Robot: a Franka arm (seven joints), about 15 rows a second.
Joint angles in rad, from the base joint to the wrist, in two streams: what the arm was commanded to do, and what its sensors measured. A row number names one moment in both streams.
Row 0, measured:
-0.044 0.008 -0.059 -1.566 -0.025 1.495 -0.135
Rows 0 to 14, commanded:
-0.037 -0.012 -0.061 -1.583 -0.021 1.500 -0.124
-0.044 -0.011 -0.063 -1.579 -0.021 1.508 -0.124
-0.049 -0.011 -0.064 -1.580 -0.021 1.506 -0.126
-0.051 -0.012 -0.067 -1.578 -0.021 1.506 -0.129
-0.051 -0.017 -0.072 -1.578 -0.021 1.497 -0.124
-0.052 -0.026 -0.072 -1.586 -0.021 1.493 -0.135
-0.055 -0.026 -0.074 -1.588 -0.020 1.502 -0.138
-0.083 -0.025 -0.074 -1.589 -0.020 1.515 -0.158
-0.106 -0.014 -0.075 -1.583 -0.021 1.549 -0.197
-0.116 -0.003 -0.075 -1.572 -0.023 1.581 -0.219
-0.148 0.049 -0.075 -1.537 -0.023 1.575 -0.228
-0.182 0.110 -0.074 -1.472 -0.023 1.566 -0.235
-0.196 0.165 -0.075 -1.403 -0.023 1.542 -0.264
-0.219 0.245 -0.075 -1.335 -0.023 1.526 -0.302
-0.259 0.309 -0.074 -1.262 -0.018 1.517 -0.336
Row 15, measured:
-0.197 0.123 -0.085 -1.467 -0.026 1.560 -0.270
